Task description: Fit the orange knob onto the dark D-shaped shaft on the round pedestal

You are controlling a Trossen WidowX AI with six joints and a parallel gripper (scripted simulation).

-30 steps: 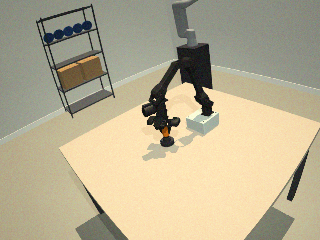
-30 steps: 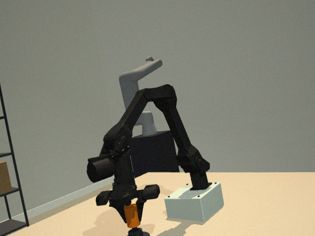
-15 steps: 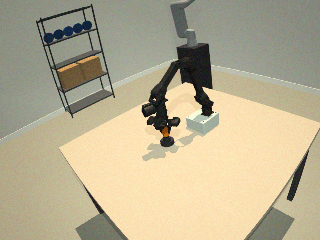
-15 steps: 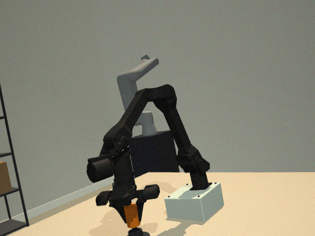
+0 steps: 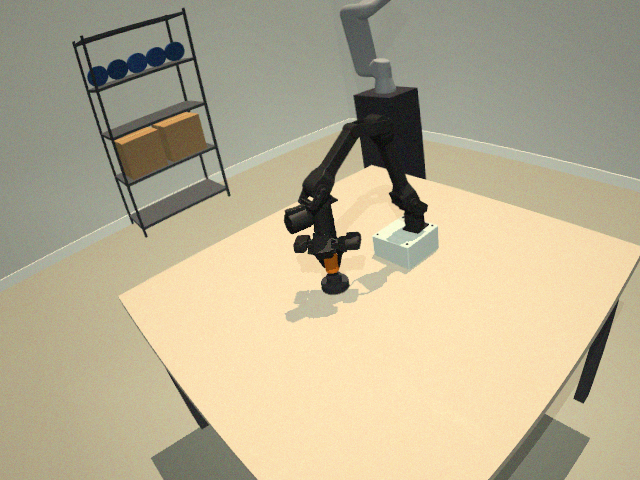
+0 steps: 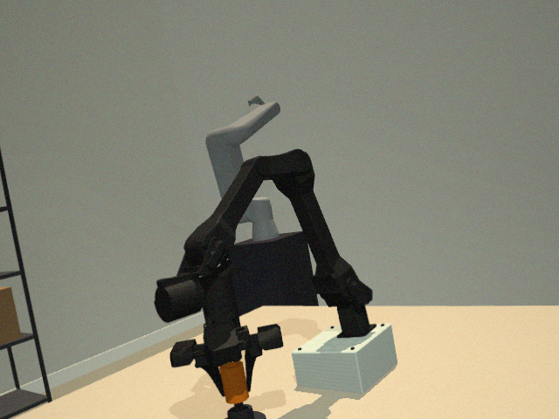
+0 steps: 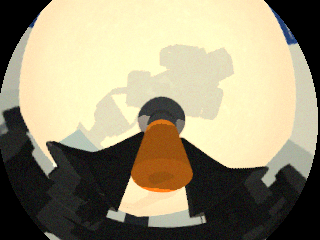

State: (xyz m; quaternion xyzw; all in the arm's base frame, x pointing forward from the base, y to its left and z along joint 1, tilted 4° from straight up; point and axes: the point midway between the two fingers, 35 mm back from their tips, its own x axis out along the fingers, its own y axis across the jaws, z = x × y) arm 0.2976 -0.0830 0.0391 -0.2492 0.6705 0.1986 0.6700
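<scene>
My gripper tip is now 2 cm below the orange knob. Round my gripper tip: dark round pedestal (4 cm below).
</scene>
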